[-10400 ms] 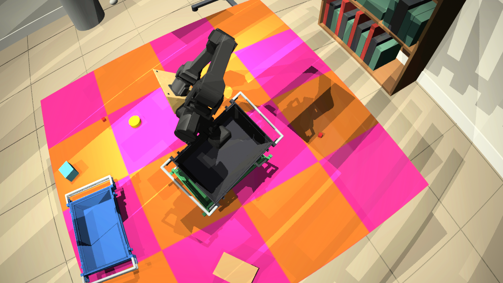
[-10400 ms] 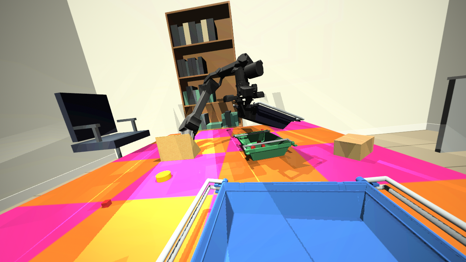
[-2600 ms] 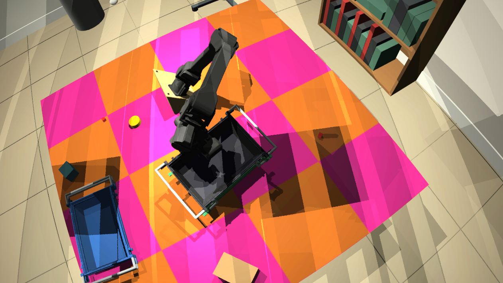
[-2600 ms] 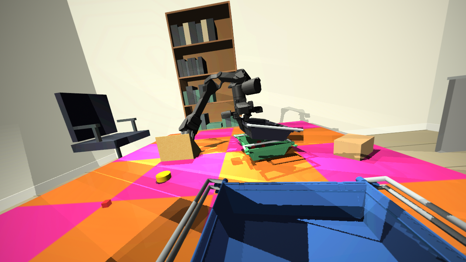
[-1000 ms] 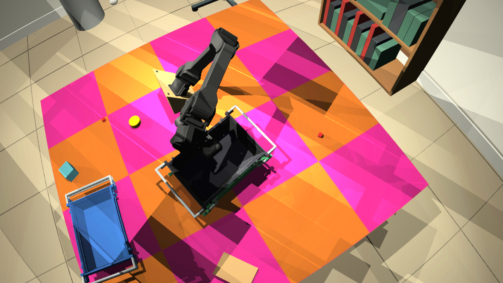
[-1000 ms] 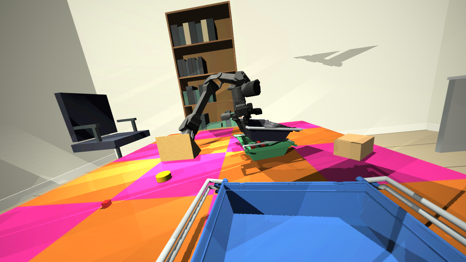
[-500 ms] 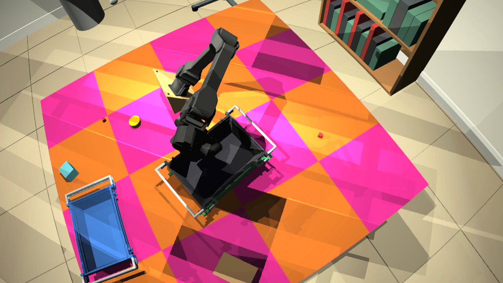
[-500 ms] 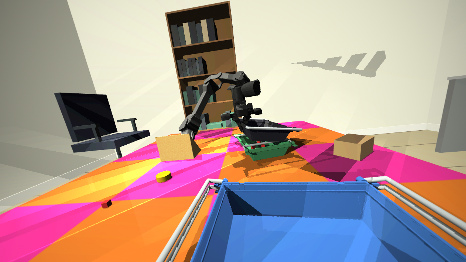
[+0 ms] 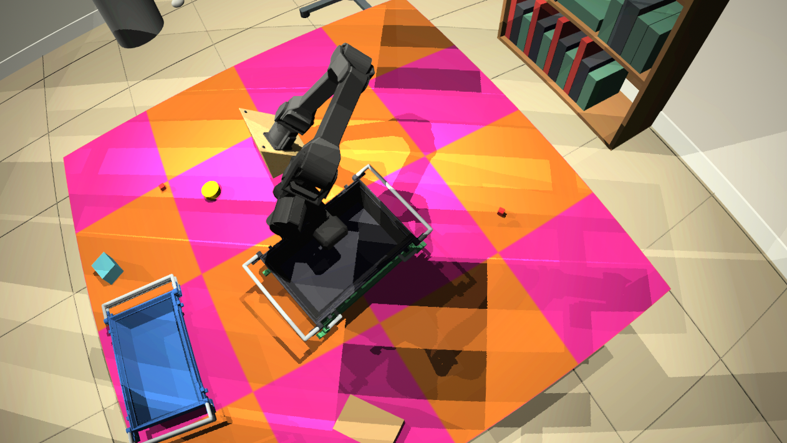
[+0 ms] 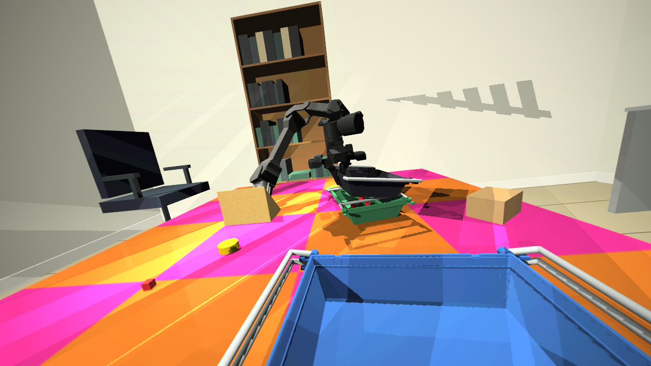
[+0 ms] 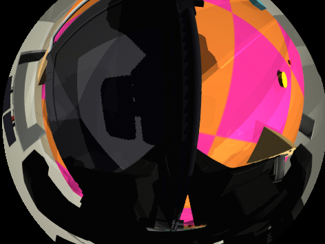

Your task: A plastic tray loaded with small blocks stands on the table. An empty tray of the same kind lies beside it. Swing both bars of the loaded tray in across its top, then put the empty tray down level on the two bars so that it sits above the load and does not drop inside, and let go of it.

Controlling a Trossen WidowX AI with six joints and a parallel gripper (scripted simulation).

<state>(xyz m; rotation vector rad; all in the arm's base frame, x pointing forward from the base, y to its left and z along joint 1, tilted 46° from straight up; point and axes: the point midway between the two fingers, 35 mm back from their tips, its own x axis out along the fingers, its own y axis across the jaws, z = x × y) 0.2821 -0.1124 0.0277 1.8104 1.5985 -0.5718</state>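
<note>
Right now my gripper tip is 8 cm short of the black tray, 2 cm below it and 1 cm to the right of it. From my gripper tip the other things lie so: cyan cube (51 cm to the right, 30 cm behind, 8 cm below); yellow disc (33 cm behind, 15 cm to the right, 9 cm below); cardboard box (40 cm ahead, 16 cm to the right, 7 cm below).
</note>
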